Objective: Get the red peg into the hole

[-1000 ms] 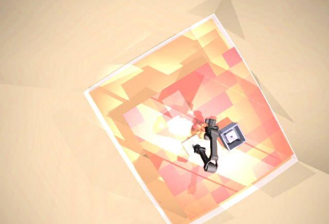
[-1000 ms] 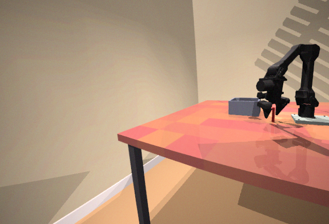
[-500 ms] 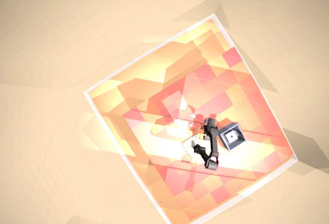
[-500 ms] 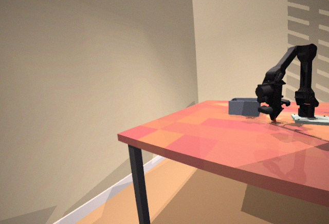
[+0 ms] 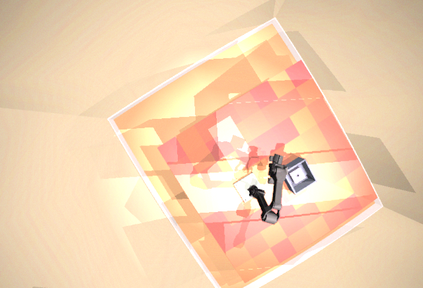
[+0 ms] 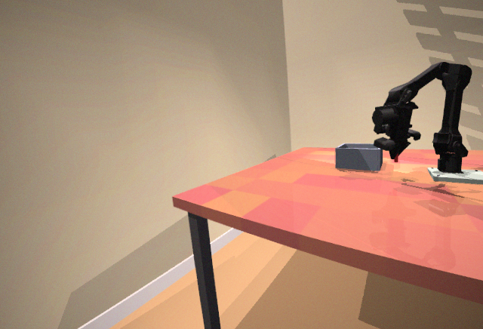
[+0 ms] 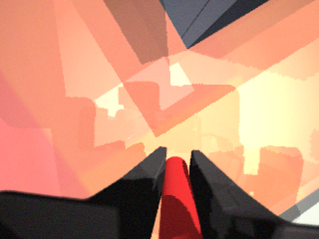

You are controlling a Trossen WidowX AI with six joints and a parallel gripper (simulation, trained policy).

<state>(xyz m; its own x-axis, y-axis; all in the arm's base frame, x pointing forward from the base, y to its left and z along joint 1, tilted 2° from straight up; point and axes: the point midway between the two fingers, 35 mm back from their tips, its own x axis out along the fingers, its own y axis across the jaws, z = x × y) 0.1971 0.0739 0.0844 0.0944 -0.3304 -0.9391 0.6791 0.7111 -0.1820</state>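
The pale plate is 160 mm to the right of my gripper tip, 120 mm ahead of it and 20 mm below it. Also, from my gripper tip: red peg: 30 mm above, 10 mm to the left, 10 mm behind; then grey box: 160 mm to the right, 120 mm ahead, 40 mm below.
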